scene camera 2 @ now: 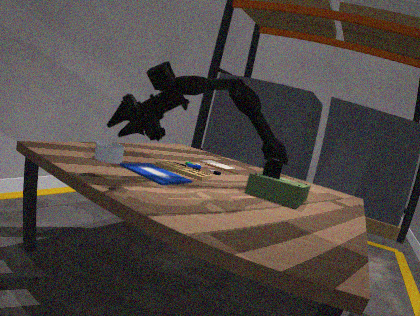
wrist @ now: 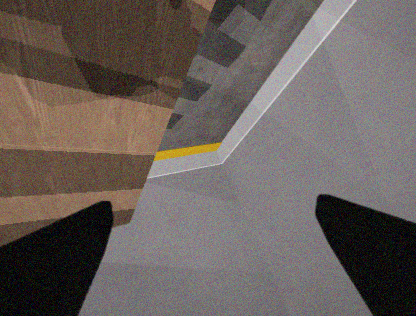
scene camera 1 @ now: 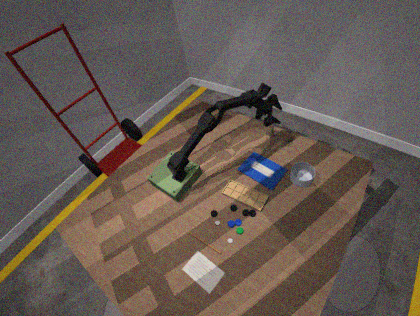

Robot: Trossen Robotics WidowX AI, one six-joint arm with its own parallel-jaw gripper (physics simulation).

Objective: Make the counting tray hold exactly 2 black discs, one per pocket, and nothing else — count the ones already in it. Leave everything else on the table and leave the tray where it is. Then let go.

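The counting tray (scene camera 1: 245,195) (scene camera 2: 201,173) is a flat tan grid of pockets on the table; no disc can be made out in its pockets. Black discs lie on the table beside it in scene camera 1: one (scene camera 1: 214,213) on the left, one (scene camera 1: 233,207) near the tray's edge, and a close pair, one disc (scene camera 1: 245,213) beside another (scene camera 1: 252,213). My gripper (scene camera 1: 280,113) (scene camera 2: 114,131) (wrist: 216,207) is wide open and empty, high above the table, beyond the blue case and away from the tray and discs.
A blue case (scene camera 1: 247,168) (scene camera 2: 175,178) with a white label lies beside the tray. A clear bowl (scene camera 1: 302,174) (scene camera 2: 109,152) holds something white. Blue discs (scene camera 1: 231,224), a green disc (scene camera 1: 240,231), white discs (scene camera 1: 217,223), a thin stick (scene camera 1: 206,242) and a paper (scene camera 1: 203,271) lie beyond.
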